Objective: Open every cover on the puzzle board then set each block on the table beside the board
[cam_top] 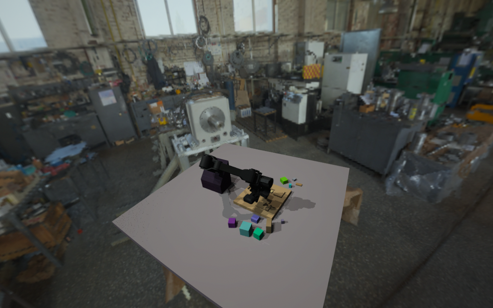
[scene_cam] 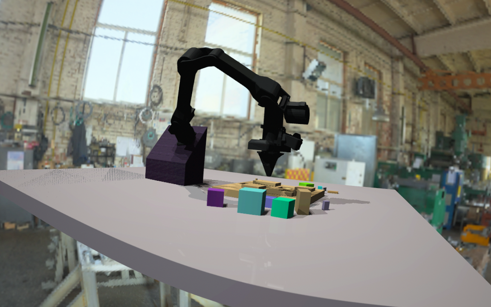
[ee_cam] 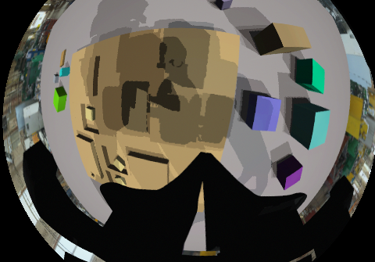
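Right now my gripper tip is 13 cm to the right of the tan puzzle board, 5 cm above it and 1 cm short of it. Also, from my gripper tip: brown block (11 cm to the right, 11 cm ahead, 4 cm below); then tiny purple block (18 cm ahead, 6 cm below, 5 cm to the right); then violet block (8 cm to the right, 6 cm below, 2 cm ahead).
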